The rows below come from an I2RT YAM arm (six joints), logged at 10 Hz.
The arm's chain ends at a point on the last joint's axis. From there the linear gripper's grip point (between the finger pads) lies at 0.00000 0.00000 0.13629 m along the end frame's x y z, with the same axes.
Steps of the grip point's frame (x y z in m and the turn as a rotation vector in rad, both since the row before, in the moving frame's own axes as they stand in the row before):
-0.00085, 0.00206, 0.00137, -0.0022, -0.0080, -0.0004
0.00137, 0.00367, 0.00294, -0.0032, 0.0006, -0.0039
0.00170, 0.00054, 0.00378, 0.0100, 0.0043, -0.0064
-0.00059, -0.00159, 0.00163, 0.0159, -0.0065, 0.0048
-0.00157, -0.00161, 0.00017, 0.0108, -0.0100, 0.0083
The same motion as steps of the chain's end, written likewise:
0.00024, 0.00176, 0.00137, -0.0022, -0.0080, -0.0004
0.00129, 0.00323, 0.00294, -0.0032, 0.0006, -0.0039
0.00112, 0.00190, 0.00379, 0.0100, 0.0043, -0.0064
0.00029, 0.00058, 0.00165, 0.0159, -0.0065, 0.0048
-0.00021, -0.00013, 0.00018, 0.0108, -0.0100, 0.0083

